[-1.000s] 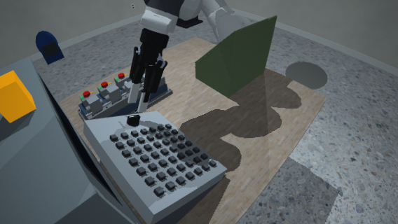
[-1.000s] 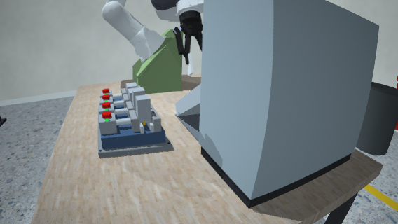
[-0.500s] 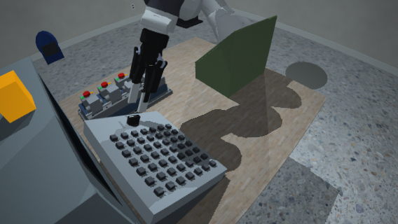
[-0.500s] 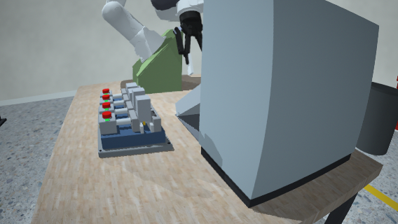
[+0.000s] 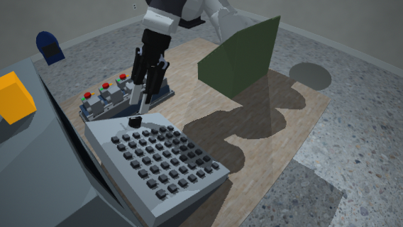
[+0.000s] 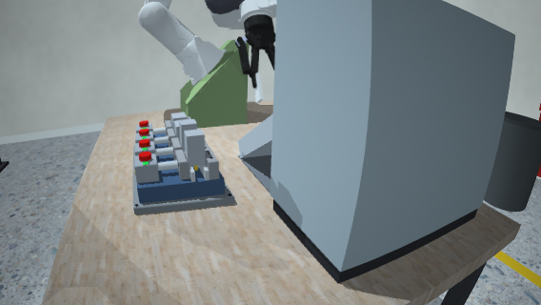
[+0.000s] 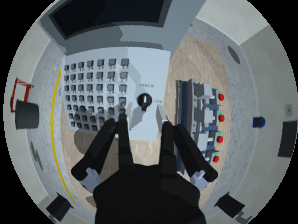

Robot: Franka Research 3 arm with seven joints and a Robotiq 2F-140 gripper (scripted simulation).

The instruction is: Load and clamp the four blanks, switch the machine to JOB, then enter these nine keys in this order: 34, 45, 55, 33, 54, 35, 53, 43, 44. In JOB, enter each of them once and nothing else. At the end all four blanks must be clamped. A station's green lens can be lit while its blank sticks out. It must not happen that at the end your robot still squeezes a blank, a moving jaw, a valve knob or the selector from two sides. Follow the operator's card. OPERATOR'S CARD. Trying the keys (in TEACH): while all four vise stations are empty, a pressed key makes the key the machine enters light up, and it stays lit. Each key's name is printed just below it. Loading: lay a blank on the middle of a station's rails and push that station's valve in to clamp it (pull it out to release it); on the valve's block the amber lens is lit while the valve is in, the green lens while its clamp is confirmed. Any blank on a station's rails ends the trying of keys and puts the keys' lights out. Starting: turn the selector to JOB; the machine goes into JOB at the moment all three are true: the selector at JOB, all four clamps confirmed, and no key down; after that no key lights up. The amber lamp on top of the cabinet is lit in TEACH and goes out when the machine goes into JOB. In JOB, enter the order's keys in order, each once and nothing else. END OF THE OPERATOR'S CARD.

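My gripper is now 4 cm short of the black selector knob and 6 cm above it. The rest, counted from my hand: grey keypad 7 cm ahead, 11 cm to the left, 11 cm below; then key 5 cm ahead, 19 cm to the left, 8 cm below.
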